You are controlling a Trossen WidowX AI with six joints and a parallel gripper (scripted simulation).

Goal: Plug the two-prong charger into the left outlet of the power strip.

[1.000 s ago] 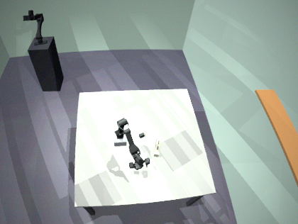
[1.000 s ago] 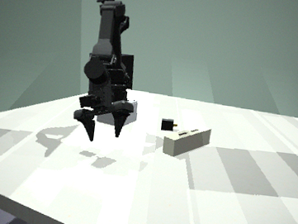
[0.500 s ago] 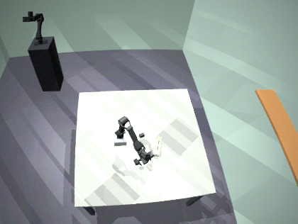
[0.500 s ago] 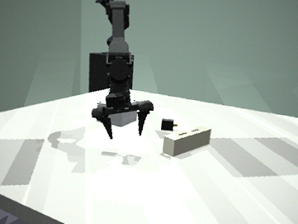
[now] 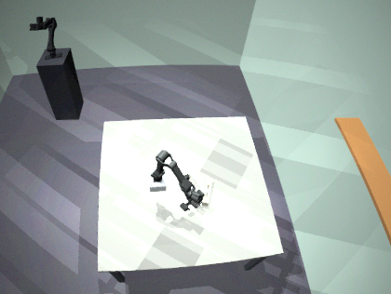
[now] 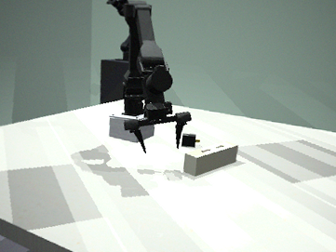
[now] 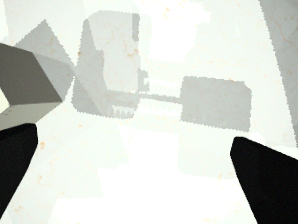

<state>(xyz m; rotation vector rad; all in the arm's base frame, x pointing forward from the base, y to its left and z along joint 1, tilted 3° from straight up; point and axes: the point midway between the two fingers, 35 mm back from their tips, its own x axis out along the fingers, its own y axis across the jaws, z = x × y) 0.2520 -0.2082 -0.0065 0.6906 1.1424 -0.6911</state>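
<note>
My gripper tip is 26 cm to the right of the two-prong charger, 4 cm above it and 3 cm past it.
</note>
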